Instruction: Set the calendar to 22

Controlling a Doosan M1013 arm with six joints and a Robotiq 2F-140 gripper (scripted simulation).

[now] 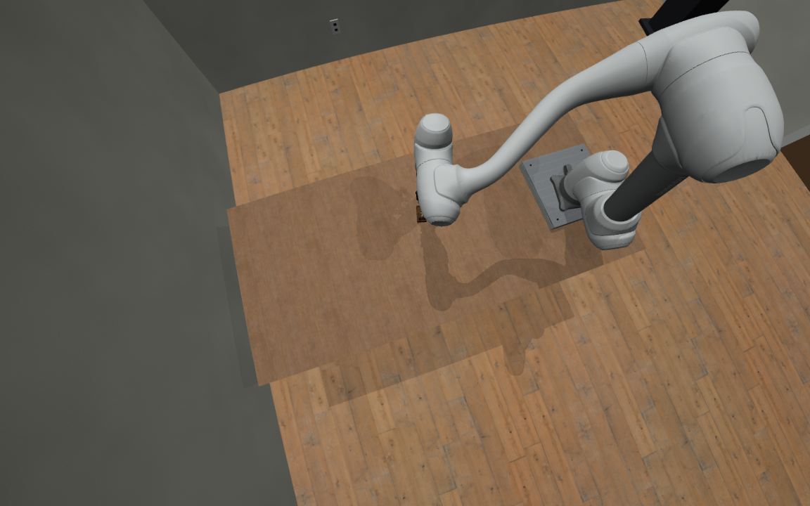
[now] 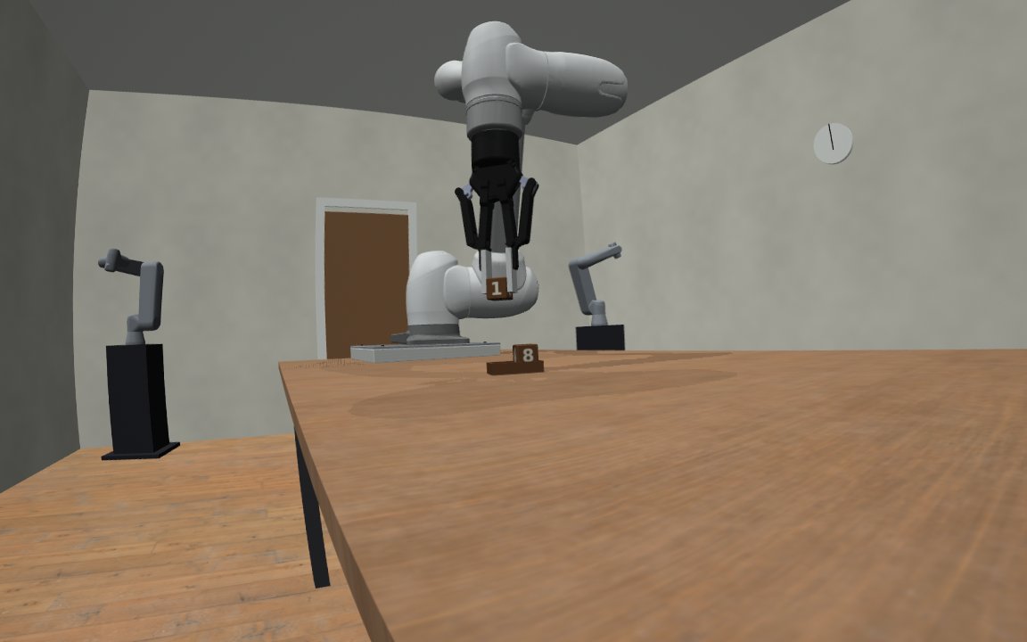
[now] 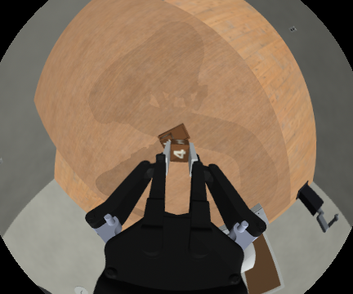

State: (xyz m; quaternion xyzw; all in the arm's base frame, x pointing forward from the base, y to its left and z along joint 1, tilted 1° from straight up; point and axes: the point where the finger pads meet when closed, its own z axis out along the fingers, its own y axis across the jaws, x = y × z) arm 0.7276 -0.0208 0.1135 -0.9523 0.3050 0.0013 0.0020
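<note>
The calendar tray is 20 mm to the left of my hand and 140 mm below it.
</note>
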